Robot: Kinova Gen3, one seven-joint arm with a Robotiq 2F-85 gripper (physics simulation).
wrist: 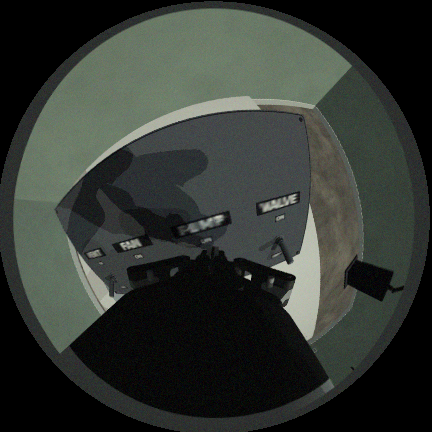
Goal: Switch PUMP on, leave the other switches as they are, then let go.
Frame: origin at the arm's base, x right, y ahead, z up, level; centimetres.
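Seen in the pictures: gripper, fingertip midpoint: (212,253).
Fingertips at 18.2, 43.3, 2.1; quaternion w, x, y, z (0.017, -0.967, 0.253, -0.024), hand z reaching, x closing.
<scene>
A point is followed by its place in that frame, as x, y, z.
The dark switch panel (250,150) @[28.0, 52.4, 5.2] fills the middle of the wrist view. The PUMP label (202,225) @[18.7, 47.1, 1.5] is blurred, with a small ON mark (206,241) @[18.0, 44.8, 0.2] below it. My gripper (212,253) @[18.2, 43.3, 2.1] is shut and empty, with its fingertips just below that ON mark. The PUMP switch's lever is hidden behind the fingers, so its position cannot be told. The VALVE label (278,203) @[29.9, 44.8, 1.5] is to the right, and the VALVE lever (285,251) @[28.3, 37.0, 0.6] below it points down, away from its ON mark. The FAN label (131,244) @[7.0, 49.6, 1.5] is to the left.
A further label (94,253) @[-4.5, 52.1, 1.6], partly readable, is at the panel's left end, and a lever (112,286) @[-6.1, 44.2, 0.1] points down near it. A black box (370,280) with a short cable is at the right, beside a brown mottled surface (335,210). Dark shadows fall on the panel's left part.
</scene>
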